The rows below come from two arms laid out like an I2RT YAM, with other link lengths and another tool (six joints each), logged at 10 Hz.
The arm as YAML. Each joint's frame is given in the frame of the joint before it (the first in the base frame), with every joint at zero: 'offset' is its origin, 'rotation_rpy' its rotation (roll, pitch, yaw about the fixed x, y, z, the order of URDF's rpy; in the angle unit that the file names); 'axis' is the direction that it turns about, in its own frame. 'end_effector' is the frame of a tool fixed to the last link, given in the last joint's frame.
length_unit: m
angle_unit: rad
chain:
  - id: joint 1
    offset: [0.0, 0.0, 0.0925]
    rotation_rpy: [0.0, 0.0, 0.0]
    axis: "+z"
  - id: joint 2
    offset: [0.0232, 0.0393, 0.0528]
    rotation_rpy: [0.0, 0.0, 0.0]
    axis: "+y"
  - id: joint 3
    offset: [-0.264, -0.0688, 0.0]
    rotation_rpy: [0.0, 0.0, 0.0]
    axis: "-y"
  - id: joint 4
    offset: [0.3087, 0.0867, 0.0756]
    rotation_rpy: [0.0, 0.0, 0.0]
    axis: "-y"
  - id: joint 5
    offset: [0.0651, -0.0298, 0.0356]
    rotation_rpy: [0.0, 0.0, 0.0]
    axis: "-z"
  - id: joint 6
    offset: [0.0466, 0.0, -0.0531]
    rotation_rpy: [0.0, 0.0, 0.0]
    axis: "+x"
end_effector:
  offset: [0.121, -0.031, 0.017]
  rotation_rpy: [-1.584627, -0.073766, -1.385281]
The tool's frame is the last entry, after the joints.
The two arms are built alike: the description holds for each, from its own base.
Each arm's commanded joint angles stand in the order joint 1, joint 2, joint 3, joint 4, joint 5, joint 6.
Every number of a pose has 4 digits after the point.
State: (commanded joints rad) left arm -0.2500 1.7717 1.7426 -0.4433 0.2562 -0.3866; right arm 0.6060 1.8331 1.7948 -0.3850 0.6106 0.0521
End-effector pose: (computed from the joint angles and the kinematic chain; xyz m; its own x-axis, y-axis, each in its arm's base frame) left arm 0.5611 -0.1811 0.3786 -0.0680 -0.9094 0.4104 -0.5987 -0.2918 -0.7459; right arm 0.5225 0.2468 0.3864 0.2170 -0.9575 0.1901 -0.3367 -0.2562 -0.9061
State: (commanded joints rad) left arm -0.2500 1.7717 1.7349 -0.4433 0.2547 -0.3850; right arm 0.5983 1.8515 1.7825 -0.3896 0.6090 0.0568
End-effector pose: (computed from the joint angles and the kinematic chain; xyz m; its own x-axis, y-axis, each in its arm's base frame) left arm 0.5610 -0.1809 0.3746 -0.0648 -0.9110 0.4073 -0.6034 -0.2894 -0.7431; right arm 0.5274 0.2450 0.3695 0.2151 -0.9563 0.1982 -0.3650 -0.2669 -0.8919
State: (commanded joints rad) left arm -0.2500 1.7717 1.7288 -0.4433 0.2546 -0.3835; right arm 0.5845 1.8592 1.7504 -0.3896 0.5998 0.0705
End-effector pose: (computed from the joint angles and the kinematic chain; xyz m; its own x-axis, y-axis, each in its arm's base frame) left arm 0.5608 -0.1808 0.3714 -0.0632 -0.9120 0.4052 -0.6075 -0.2870 -0.7407; right arm 0.5311 0.2390 0.3491 0.2116 -0.9574 0.1966 -0.3985 -0.2681 -0.8771
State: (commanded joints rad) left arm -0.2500 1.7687 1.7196 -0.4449 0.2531 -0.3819; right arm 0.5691 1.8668 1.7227 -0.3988 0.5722 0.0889
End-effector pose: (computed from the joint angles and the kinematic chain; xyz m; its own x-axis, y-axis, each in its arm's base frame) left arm 0.5598 -0.1804 0.3680 -0.0599 -0.9136 0.4021 -0.6122 -0.2845 -0.7377; right arm 0.5342 0.2342 0.3281 0.2207 -0.9579 0.1834 -0.4360 -0.2651 -0.8600
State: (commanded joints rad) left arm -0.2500 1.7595 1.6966 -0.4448 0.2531 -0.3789; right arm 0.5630 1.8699 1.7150 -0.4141 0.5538 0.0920
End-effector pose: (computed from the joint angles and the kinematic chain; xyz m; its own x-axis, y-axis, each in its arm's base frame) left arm 0.5569 -0.1797 0.3614 -0.0565 -0.9158 0.3976 -0.6214 -0.2795 -0.7320; right arm 0.5346 0.2329 0.3191 0.2334 -0.9555 0.1802 -0.4569 -0.2713 -0.8471
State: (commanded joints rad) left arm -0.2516 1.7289 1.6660 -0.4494 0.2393 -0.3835; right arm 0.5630 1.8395 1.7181 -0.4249 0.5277 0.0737
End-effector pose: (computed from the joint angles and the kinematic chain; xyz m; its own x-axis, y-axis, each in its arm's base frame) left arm 0.5498 -0.1765 0.3615 -0.0430 -0.9181 0.3940 -0.6213 -0.2843 -0.7301; right arm 0.5297 0.2341 0.3344 0.2605 -0.9494 0.1757 -0.4392 -0.2786 -0.8541
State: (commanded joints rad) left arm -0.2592 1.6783 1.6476 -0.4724 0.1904 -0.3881; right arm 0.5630 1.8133 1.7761 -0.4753 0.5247 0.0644
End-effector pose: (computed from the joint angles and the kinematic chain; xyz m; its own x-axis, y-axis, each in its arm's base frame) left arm 0.5392 -0.1700 0.3739 -0.0136 -0.9258 0.3779 -0.6010 -0.2945 -0.7430; right arm 0.5235 0.2307 0.3683 0.2620 -0.9495 0.1725 -0.4137 -0.2720 -0.8689
